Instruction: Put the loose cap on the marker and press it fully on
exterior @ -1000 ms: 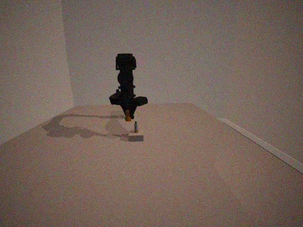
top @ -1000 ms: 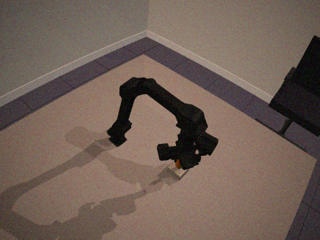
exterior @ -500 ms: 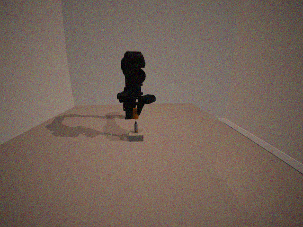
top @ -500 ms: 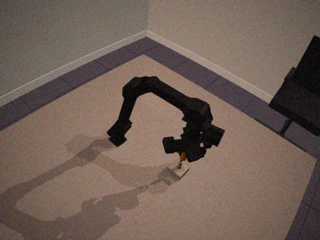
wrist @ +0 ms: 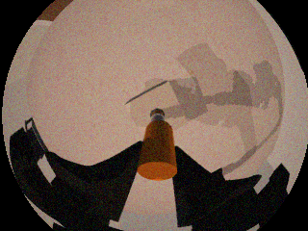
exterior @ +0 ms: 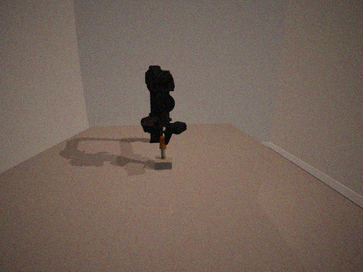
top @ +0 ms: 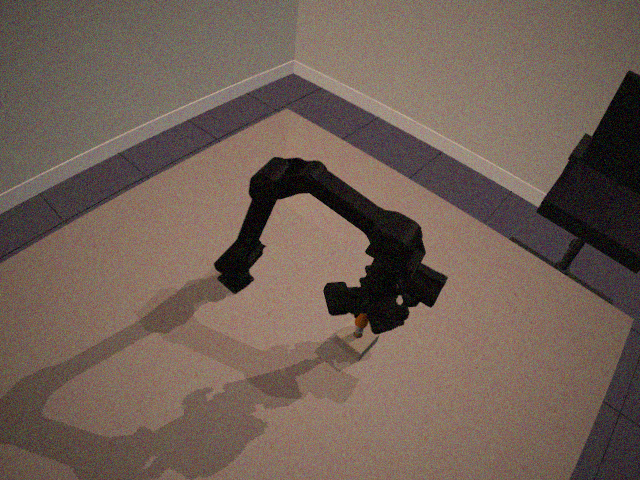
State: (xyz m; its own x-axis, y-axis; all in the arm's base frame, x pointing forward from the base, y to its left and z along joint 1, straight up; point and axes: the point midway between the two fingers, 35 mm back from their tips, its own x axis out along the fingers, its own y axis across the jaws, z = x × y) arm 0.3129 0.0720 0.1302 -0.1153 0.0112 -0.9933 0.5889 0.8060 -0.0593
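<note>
Right now the holder block is 1 cm ahead of my gripper tip and 8 cm below it. Round my gripper tip: orange cap (1 cm above).
</note>
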